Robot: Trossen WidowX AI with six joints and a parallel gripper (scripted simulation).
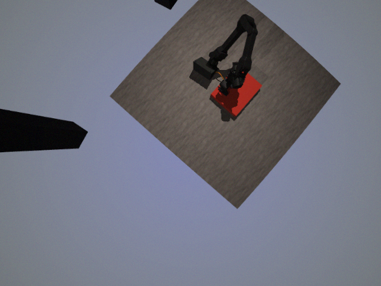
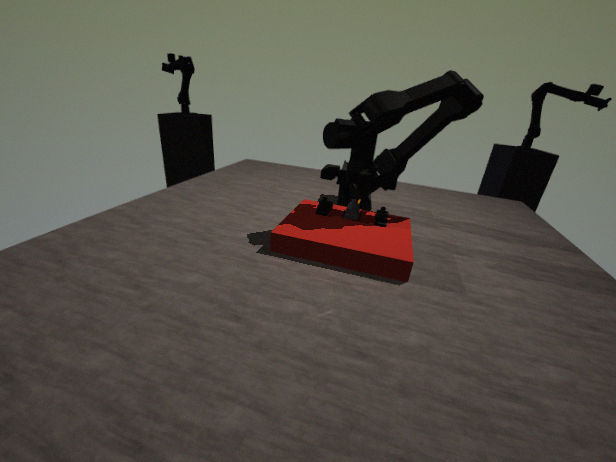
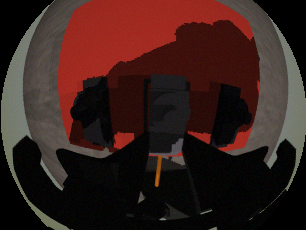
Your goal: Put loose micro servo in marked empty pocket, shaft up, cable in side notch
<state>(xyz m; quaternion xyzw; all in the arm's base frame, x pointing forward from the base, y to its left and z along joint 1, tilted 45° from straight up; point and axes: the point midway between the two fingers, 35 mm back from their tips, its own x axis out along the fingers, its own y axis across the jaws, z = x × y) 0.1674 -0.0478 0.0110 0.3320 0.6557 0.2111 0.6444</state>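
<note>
My gripper tip is now 12 cm short of the red deck, 4 cm above it and 2 cm to the left of it.
</note>
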